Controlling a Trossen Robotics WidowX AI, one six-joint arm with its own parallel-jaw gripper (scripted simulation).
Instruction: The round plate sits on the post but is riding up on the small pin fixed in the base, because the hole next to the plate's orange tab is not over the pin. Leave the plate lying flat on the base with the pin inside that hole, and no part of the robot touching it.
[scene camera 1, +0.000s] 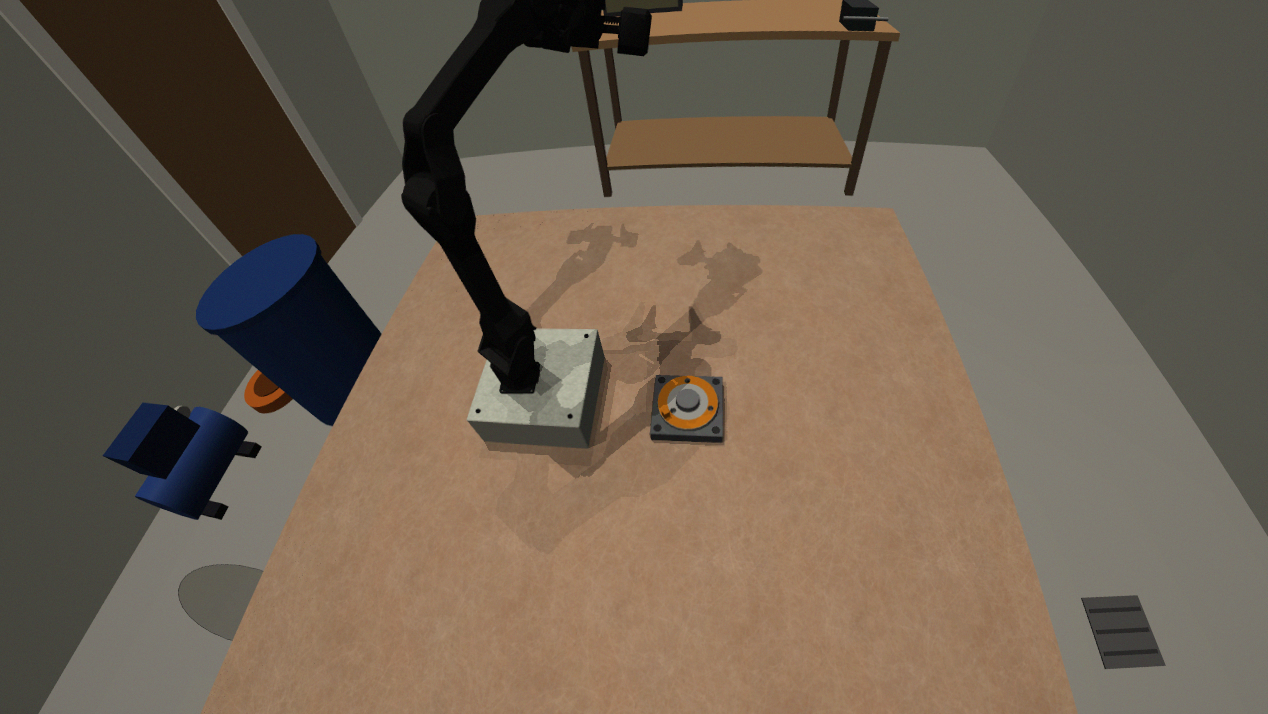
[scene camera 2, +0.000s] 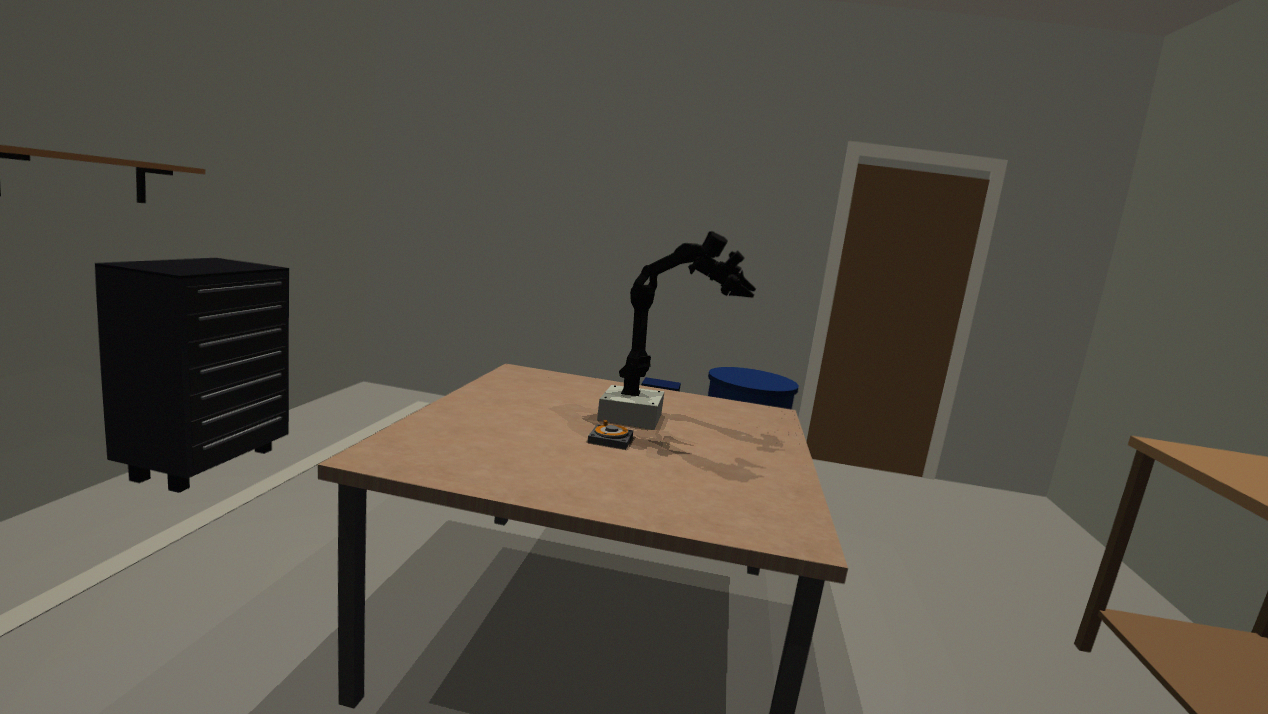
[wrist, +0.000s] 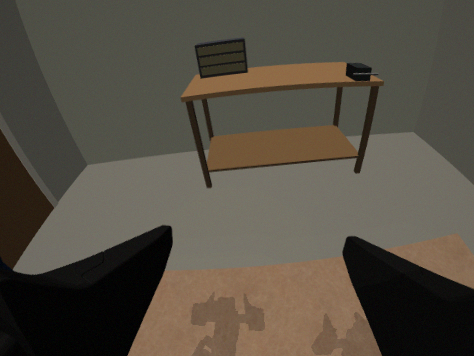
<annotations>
my gripper: scene camera 1 597, 36; scene camera 2; wrist
same spot on my gripper: (wrist: 103, 298) = (scene camera 2: 743, 280)
</annotations>
